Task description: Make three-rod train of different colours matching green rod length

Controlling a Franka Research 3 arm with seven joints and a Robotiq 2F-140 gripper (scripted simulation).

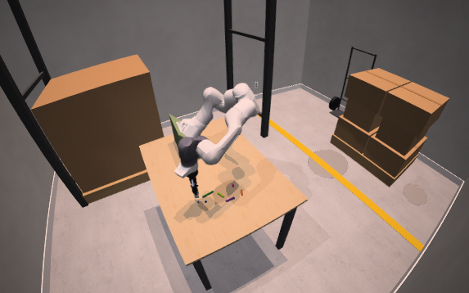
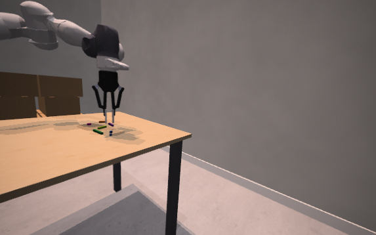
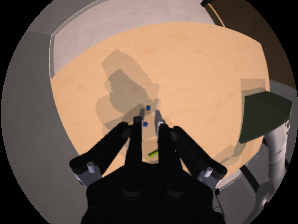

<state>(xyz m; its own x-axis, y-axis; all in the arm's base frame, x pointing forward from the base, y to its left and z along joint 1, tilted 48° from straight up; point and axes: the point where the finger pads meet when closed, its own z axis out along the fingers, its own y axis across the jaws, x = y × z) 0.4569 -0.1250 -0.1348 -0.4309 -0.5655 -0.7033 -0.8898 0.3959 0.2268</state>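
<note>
The blue rod is 90 mm below my hand, 40 mm to the left of it and 30 mm ahead of it. The rest, counted from my hand: lime rod: 150 mm to the left, 90 mm below, 30 mm ahead; purple rod: 170 mm to the left, 100 mm ahead, 90 mm below; green rod: 90 mm below, 80 mm to the left, 20 mm behind.
</note>
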